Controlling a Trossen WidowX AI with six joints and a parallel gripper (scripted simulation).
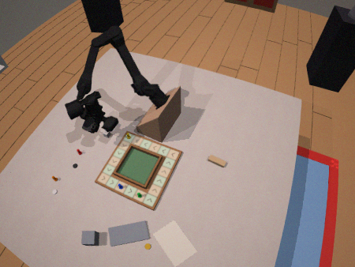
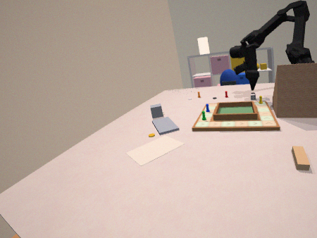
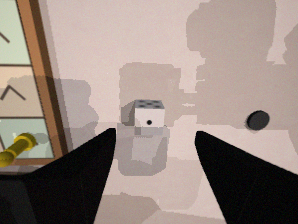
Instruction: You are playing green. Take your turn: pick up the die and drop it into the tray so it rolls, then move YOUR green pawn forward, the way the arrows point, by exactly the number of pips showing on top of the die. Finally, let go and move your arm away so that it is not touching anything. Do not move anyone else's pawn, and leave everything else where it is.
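Now: the white die 40 mm below my gripper tip. Also, from my gripper tip: green tray (110 mm ahead, 220 mm to the left, 40 mm below); yellow pawn (10 mm behind, 120 mm to the left, 20 mm below); red pawn (130 mm ahead, 80 mm to the right, 40 mm below).
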